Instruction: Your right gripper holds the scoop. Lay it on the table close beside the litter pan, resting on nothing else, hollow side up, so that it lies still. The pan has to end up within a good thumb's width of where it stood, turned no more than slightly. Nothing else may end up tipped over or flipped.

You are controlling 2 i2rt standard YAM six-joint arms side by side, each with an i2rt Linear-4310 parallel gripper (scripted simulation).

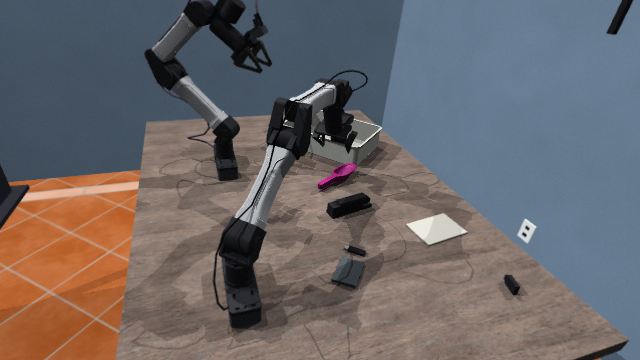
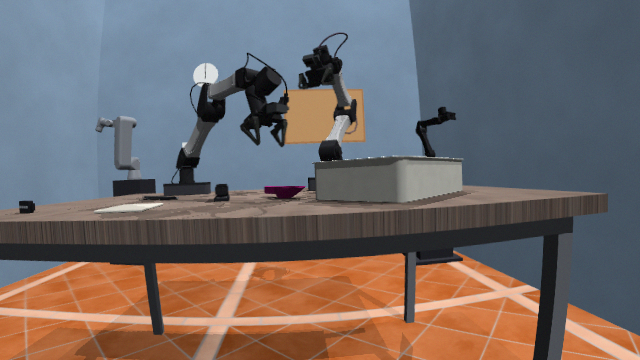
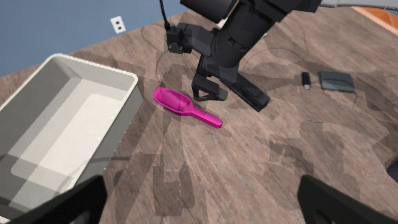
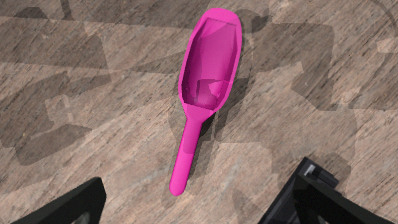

Scene:
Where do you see a cream sheet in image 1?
435, 229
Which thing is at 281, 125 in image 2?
My right gripper.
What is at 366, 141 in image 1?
A grey-white litter pan.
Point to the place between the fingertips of my right gripper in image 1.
At 336, 148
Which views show the grey-white litter pan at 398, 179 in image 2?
Image 1, image 2 and image 3 only.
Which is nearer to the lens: the magenta scoop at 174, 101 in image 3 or the grey-white litter pan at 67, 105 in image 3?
The magenta scoop.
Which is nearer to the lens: the black stapler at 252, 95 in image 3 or the grey-white litter pan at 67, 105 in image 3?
The black stapler.

